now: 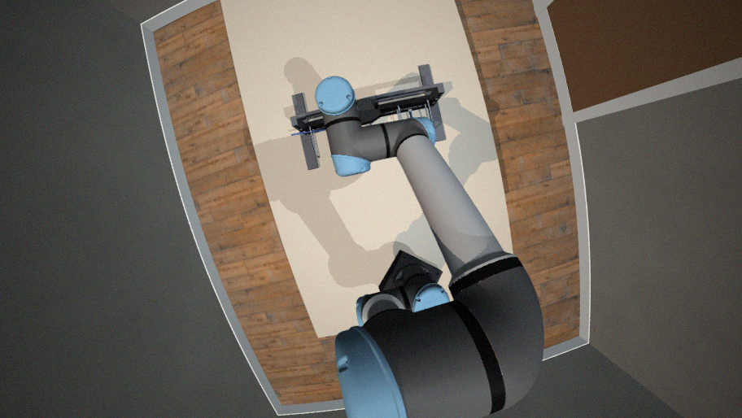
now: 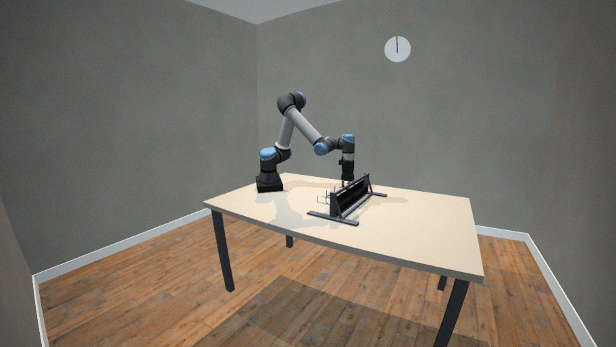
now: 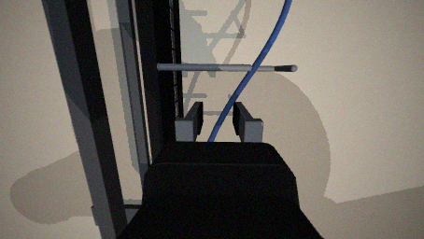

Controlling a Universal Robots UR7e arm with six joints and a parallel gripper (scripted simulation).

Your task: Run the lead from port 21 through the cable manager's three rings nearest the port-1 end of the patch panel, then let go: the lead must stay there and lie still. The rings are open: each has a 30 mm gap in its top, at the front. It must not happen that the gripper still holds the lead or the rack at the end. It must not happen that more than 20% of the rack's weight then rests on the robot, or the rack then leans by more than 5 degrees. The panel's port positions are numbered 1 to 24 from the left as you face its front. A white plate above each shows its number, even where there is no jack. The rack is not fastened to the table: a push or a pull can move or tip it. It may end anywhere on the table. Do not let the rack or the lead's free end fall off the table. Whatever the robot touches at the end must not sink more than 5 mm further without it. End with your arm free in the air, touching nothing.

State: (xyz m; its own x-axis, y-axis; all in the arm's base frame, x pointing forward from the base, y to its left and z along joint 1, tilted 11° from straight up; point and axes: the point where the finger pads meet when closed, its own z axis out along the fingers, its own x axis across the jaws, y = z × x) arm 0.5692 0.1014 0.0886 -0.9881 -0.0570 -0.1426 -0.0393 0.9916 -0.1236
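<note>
Now: hand 6 cm short of the patch panel, 4 cm to the left of it and 1 cm above it.
</note>
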